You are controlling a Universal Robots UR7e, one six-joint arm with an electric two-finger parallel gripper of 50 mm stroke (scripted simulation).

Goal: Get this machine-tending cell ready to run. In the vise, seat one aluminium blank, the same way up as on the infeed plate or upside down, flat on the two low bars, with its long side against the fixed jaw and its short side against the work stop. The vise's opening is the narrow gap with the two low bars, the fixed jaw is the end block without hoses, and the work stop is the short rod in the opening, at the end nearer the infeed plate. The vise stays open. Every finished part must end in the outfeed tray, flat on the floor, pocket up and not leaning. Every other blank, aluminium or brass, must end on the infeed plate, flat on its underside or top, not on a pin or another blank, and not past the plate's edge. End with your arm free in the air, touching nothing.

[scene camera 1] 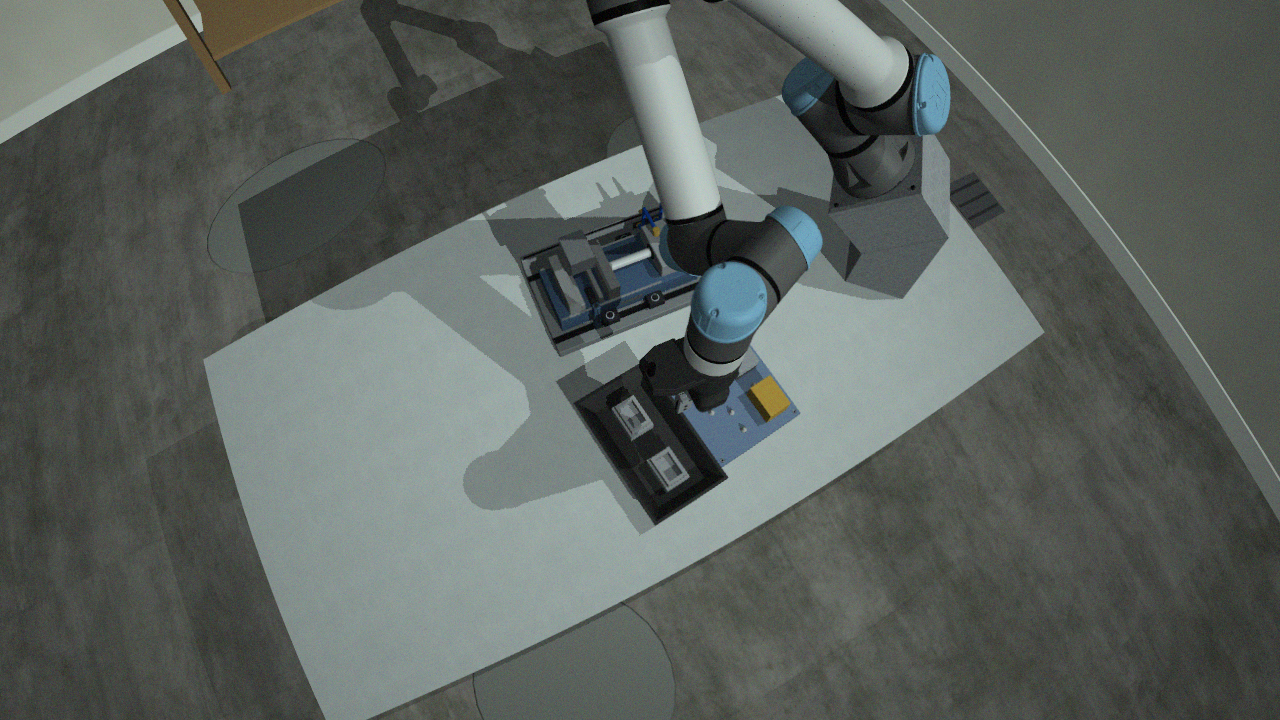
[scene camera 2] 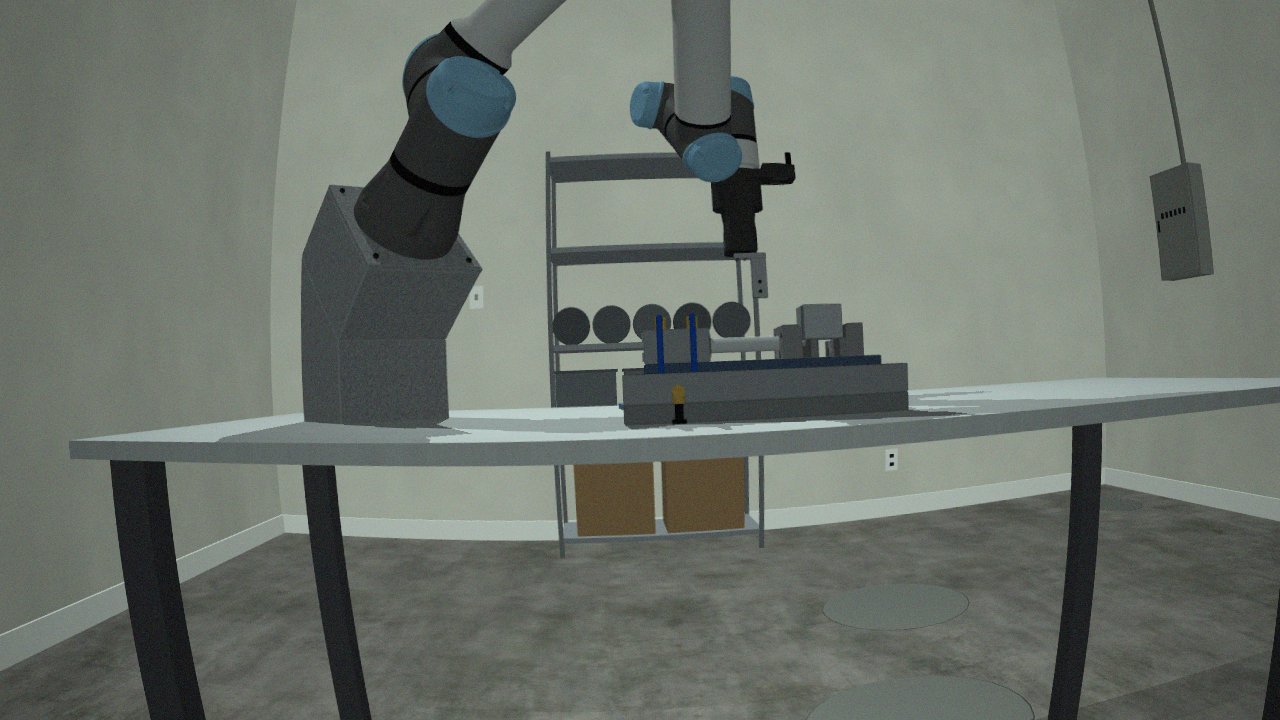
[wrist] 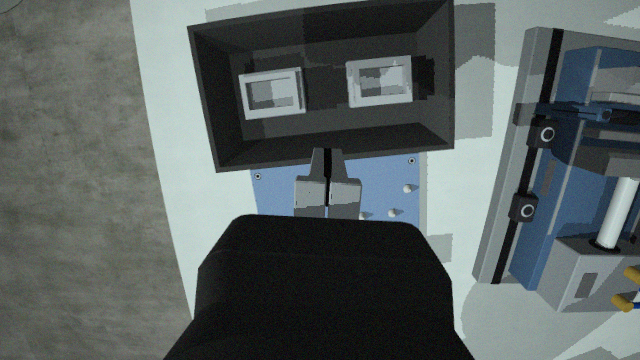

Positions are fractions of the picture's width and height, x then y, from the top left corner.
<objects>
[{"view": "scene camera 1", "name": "brass blank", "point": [0.60, 0.55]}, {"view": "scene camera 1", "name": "aluminium blank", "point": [0.45, 0.36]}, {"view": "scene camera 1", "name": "vise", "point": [0.50, 0.38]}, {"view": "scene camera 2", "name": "aluminium blank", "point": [0.64, 0.45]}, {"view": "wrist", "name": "my gripper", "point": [0.51, 0.46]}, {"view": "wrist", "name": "vise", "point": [0.92, 0.54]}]
</objects>
